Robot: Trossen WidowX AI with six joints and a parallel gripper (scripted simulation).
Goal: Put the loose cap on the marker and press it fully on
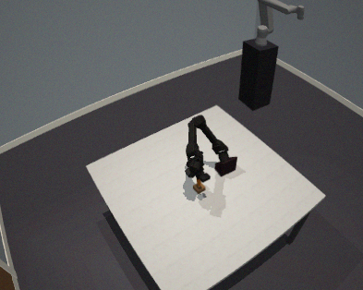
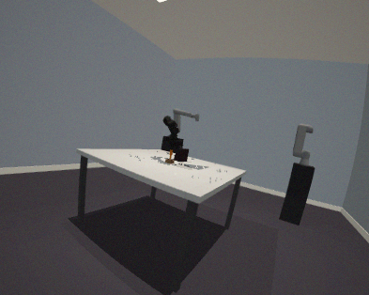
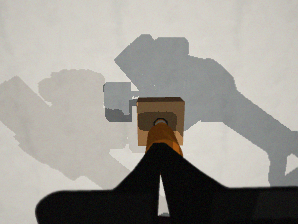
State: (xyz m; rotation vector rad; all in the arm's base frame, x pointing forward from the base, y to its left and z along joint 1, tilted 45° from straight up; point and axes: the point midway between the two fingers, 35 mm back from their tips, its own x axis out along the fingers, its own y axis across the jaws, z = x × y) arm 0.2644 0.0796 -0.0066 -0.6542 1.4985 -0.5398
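Right now my gripper tip is 10 mm past the orange cap and 20 mm above it. The rest, counted from my gripper tip: holder block: 20 mm behind, 10 mm to the right, 110 mm below.
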